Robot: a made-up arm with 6 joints. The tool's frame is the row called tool.
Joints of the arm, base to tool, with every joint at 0 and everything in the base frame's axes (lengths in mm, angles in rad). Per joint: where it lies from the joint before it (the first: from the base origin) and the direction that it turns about. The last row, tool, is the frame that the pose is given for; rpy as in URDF.
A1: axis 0 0 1 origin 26.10 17.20 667.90
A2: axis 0 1 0 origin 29.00 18.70 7.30
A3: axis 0 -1 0 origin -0.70 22.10 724.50
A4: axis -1 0 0 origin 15.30 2.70 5.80
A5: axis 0 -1 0 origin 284.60 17.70 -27.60
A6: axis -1 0 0 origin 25.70 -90.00 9.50
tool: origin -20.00 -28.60 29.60 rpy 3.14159 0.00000 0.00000
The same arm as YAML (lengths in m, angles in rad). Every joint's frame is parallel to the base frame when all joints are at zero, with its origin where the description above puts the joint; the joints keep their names.
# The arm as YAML. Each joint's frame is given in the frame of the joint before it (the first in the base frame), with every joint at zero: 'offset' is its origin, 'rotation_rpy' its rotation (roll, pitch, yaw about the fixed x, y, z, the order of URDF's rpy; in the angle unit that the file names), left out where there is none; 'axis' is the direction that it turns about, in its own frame. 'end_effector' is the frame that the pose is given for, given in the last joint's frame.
length_unit: m
angle_unit: rad
chain:
  - id: A1
    offset: [0.0261, 0.0172, 0.6679]
    axis: [0.0, 0.0, 1.0]
  - id: A2
    offset: [0.029, 0.0187, 0.0073]
    axis: [0.0, 1.0, 0.0]
  - id: A3
    offset: [-0.0007, 0.0221, 0.7245]
    axis: [0.0, -1.0, 0.0]
  - id: A4
    offset: [0.0153, 0.0027, 0.0058]
    axis: [-1.0, 0.0, 0.0]
  - id: A5
    offset: [0.2846, 0.0177, -0.0276]
    axis: [0.0, -1.0, 0.0]
  - id: A6
    offset: [0.0257, -0.09, 0.0095]
    axis: [-1.0, 0.0, 0.0]
end_effector:
  offset: [-0.02, -0.0286, 0.0296]
  rotation_rpy: [3.1416, 0.0, 0.0]

